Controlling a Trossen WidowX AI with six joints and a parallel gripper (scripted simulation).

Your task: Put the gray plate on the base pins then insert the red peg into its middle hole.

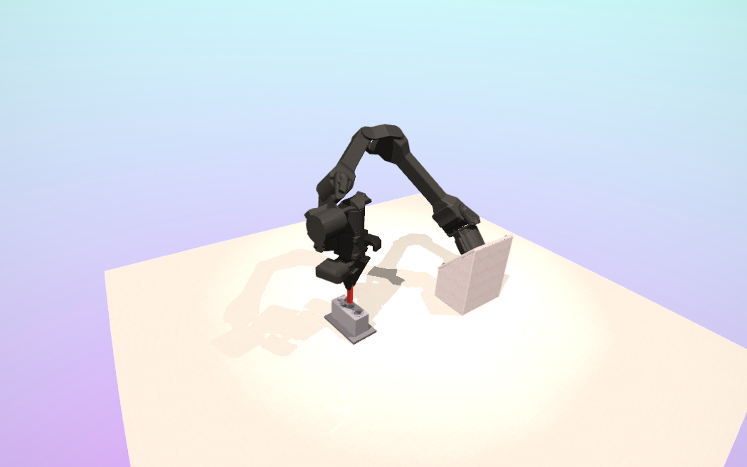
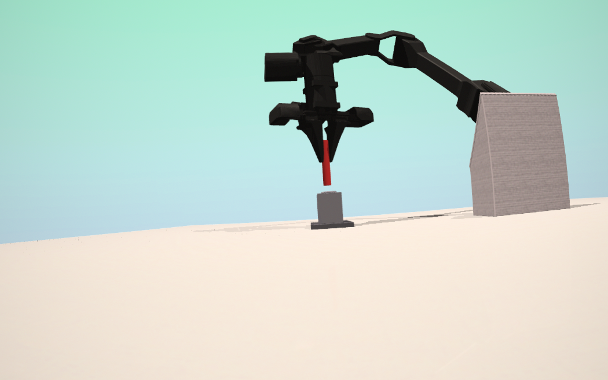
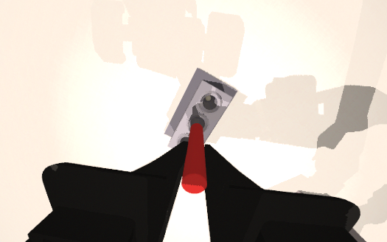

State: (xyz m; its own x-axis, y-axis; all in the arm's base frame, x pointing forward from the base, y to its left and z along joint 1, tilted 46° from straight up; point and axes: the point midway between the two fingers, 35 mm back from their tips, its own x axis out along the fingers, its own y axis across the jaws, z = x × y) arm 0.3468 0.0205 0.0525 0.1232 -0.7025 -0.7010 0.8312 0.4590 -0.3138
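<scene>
My gripper tip is now 7 cm above the gray plate. The rest, counted from my gripper tip: red peg (right at my gripper tip); then gray base (11 cm below).
</scene>
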